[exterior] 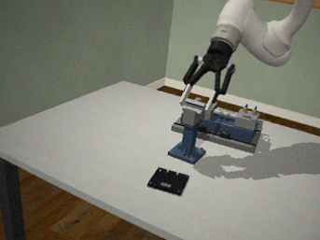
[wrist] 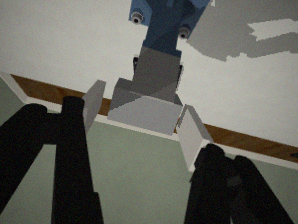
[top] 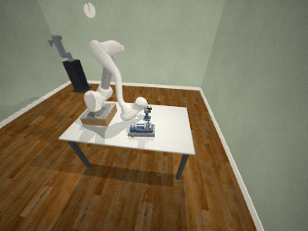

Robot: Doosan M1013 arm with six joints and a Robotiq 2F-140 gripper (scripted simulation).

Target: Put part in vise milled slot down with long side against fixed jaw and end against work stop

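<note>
My hand is 2 cm to the right of the part and 2 cm above it. Round my hand: work stop 4 cm ahead, 15 cm to the right, 9 cm below; then blue foot 2 cm to the left, 17 cm below; then blue v-block stand 2 cm to the left, 12 cm below.
</note>
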